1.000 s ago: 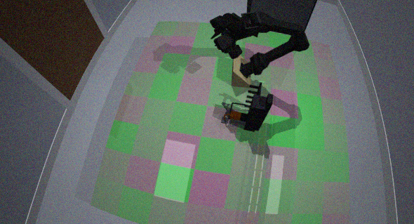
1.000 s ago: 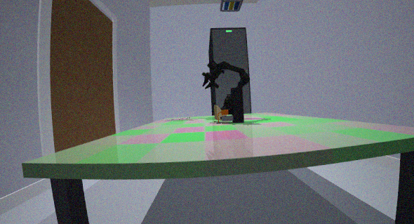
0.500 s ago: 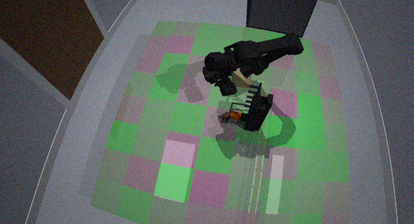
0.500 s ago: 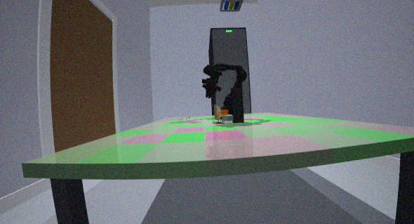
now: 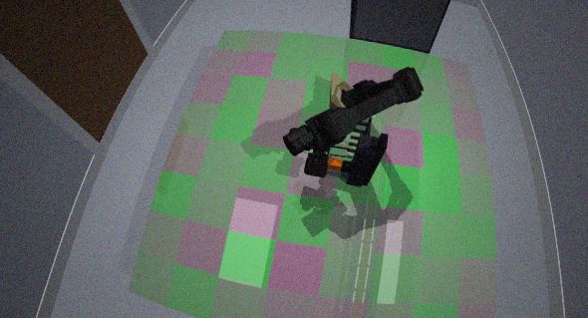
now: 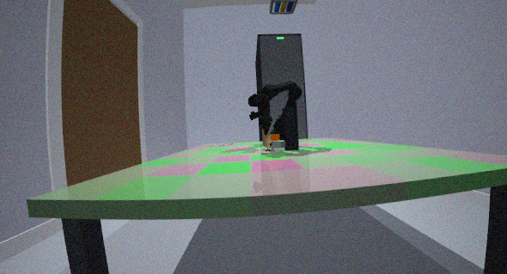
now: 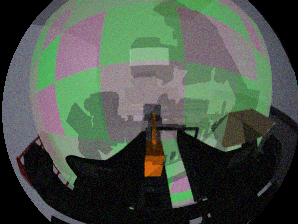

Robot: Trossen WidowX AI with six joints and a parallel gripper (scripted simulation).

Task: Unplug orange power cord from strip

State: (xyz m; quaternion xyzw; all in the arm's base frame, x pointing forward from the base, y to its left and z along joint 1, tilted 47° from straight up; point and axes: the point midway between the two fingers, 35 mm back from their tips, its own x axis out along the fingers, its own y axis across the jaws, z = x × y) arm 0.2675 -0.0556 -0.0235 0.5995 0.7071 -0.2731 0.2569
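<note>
My gripper tip is now 70 mm to the right of the orange plug and 10 mm above it.
</note>
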